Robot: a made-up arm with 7 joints.
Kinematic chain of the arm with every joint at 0, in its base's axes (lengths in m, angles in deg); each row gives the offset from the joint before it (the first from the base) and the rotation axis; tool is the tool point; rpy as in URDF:
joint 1: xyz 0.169 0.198 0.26 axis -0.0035 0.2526 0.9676
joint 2: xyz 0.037 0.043 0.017 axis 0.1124 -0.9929 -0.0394
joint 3: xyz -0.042 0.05 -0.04 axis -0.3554 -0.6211 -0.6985
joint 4: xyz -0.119 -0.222 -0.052 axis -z
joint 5: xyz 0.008 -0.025 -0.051 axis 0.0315 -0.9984 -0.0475
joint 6: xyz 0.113 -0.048 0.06 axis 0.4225 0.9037 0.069
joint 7: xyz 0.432 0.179 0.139 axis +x
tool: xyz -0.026 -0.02 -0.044 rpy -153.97 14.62 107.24
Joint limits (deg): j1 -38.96..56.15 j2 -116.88..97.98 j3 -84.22..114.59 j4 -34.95..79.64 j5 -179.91..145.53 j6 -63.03..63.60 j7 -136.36..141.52
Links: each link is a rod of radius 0.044 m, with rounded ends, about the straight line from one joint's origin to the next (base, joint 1, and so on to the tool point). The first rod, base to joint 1, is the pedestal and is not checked.
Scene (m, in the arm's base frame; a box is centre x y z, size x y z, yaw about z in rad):
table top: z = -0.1
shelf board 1: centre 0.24 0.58 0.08 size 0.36 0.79 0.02 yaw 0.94
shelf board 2: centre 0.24 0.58 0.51 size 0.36 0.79 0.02 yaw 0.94
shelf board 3: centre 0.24 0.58 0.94 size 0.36 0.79 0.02 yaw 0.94
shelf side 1: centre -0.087 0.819 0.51 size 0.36 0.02 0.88 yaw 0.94
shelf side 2: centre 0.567 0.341 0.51 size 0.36 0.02 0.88 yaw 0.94
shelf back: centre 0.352 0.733 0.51 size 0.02 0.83 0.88 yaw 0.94
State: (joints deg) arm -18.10 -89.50 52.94 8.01 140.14 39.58 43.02
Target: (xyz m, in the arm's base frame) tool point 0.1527 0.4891 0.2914
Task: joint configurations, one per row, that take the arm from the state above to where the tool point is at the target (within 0.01 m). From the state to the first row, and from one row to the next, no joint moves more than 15 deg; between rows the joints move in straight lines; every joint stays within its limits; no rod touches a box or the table.
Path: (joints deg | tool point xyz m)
1: -17.55 -75.59 45.88 11.23 136.25 31.86 37.10 | 0.0750 0.5935 0.7355
2: -17.00 -61.68 38.81 14.45 132.36 24.13 31.19 | 0.0022 0.5757 0.7143
3: -16.46 -47.77 31.75 17.67 128.47 16.41 25.27 | -0.0703 0.5549 0.6777
4: -15.91 -33.85 24.68 20.90 124.58 8.69 19.36 | -0.1372 0.5315 0.6253
5: -15.36 -19.94 17.62 24.12 120.69 0.96 13.44 | -0.1933 0.5059 0.5589
6: -14.81 -6.03 10.55 27.34 116.80 -6.76 7.52 | -0.2341 0.4786 0.4818
7: -14.26 7.88 3.49 30.56 112.91 -14.49 1.61 | -0.2565 0.4507 0.3986
8: -20.44 20.69 -7.38 41.90 109.64 -26.62 6.19 | -0.1805 0.4888 0.3313
9: -26.61 33.50 -18.24 53.24 106.38 -38.76 10.78 | -0.0795 0.5107 0.2898
10: -32.79 46.32 -29.11 64.58 103.11 -50.89 15.36 | 0.0353 0.5113 0.2766
11: -38.96 59.13 -39.97 75.92 99.84 -63.03 19.95 | 0.1527 0.4891 0.2914

